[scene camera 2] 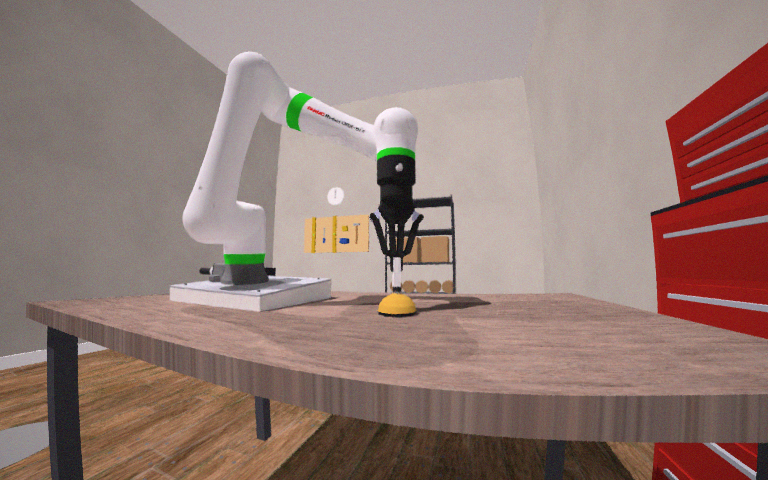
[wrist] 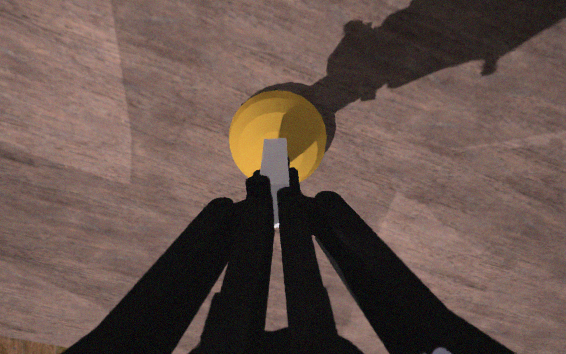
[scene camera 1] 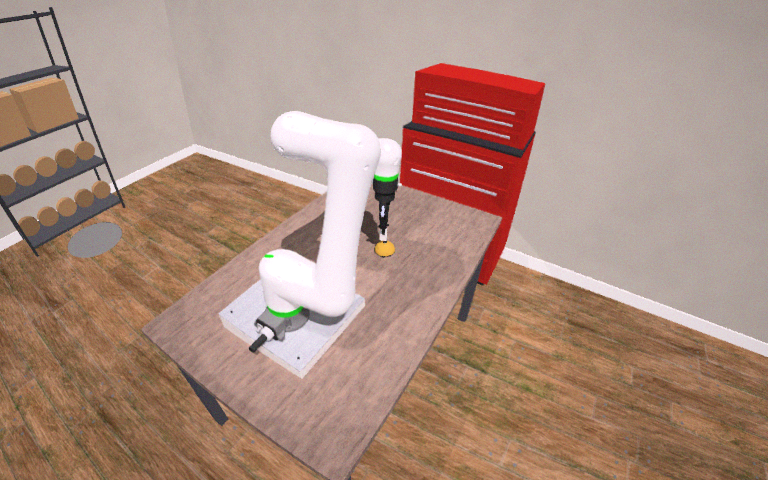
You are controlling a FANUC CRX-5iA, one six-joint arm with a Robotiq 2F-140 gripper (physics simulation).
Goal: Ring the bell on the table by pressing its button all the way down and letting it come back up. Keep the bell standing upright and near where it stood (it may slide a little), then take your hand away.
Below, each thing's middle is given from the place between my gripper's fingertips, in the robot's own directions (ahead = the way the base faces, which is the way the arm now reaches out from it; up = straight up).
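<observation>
There is the yellow dome bell (scene camera 2: 395, 305), and my gripper is 3 cm above it. My gripper is also 1 cm to the left of the bell.
</observation>
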